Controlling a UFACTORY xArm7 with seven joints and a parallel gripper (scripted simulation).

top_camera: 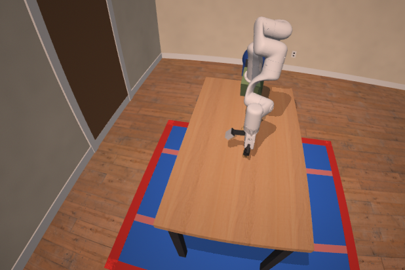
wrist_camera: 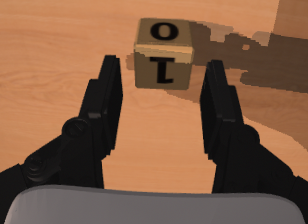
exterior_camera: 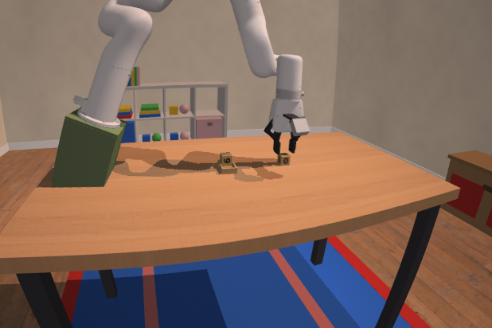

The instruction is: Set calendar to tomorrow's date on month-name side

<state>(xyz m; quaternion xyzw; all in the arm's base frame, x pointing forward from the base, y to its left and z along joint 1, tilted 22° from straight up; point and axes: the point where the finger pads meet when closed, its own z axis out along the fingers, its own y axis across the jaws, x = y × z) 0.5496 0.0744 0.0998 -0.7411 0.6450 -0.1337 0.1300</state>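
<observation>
Now: hand 40 mm above the wooden digit cube. The rest, counted from my hand: low tray (180 mm behind, 30 mm to the right, 50 mm below); then wooden cube (190 mm behind, 10 mm to the right, 30 mm below).
</observation>
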